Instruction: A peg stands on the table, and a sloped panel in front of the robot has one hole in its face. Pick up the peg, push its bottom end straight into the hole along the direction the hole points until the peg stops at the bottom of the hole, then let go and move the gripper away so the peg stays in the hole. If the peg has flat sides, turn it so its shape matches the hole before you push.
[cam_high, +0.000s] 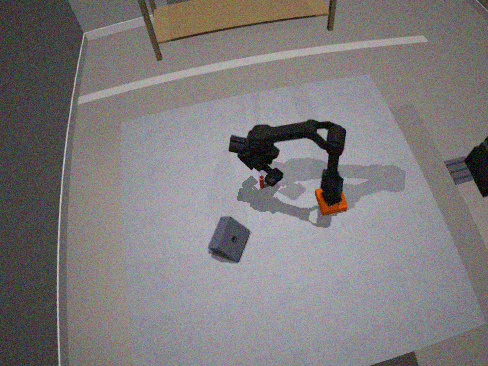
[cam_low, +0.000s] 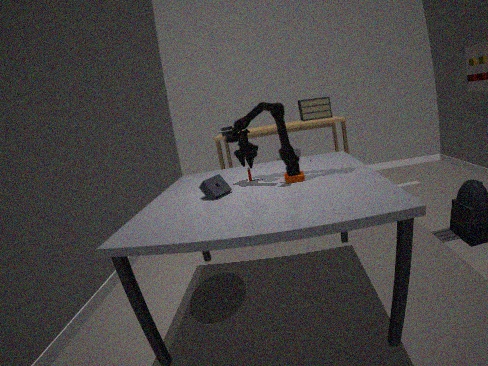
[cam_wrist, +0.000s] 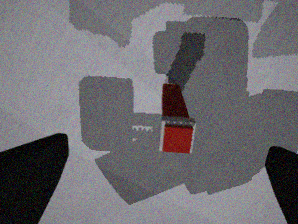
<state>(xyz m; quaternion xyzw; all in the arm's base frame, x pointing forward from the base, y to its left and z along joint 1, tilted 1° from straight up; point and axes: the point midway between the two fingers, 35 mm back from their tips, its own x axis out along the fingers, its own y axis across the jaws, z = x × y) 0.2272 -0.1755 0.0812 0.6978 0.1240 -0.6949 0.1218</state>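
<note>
Right now my gripper tip is 30 mm above the square peg. Round my gripper tip: grey sloped panel: 200 mm ahead, 170 mm to the left, 40 mm below.
</note>
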